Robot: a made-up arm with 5 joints.
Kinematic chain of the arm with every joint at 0, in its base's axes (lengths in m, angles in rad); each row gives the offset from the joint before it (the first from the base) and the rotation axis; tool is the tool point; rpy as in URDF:
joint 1: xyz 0 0 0.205 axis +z
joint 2: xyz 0 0 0 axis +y
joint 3: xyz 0.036 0 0.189 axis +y
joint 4: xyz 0.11 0 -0.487 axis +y
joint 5: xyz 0.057 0 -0.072 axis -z
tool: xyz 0 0 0 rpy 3.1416 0 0
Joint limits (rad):
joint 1: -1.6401..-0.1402
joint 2: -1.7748..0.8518
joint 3: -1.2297..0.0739
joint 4: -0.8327..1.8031
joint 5: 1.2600..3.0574
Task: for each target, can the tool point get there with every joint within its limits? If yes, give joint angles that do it. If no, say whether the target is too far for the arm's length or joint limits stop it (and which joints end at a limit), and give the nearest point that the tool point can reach.
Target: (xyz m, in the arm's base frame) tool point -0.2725 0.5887 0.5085
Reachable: no: joint limits stop it (at a limit: joint 2, joint 3, joint 4) | nearest point -0.1364 0.2946 0.7182 | short by 0.386 m
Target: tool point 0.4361 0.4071 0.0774
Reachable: no: joint limits stop it (at a limit: joint 1) | nearest point 0.3713 -0.0524 0.0774 | short by 0.464 m
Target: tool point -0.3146 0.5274 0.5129
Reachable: no: joint limits stop it (at a limit: joint 2, joint 3, joint 4) | nearest point -0.1663 0.2788 0.7182 | short by 0.355 m
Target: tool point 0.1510 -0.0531 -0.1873
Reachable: yes | joints -0.3382 0.0506 -0.0435 0.5757 2.0986
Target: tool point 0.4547 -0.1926 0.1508
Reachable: yes | joints -0.4007 -0.2778 -0.7389 1.2479 2.7252
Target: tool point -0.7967 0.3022 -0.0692
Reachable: no: too far | nearest point -0.2327 0.0883 -0.0771 | short by 0.603 m
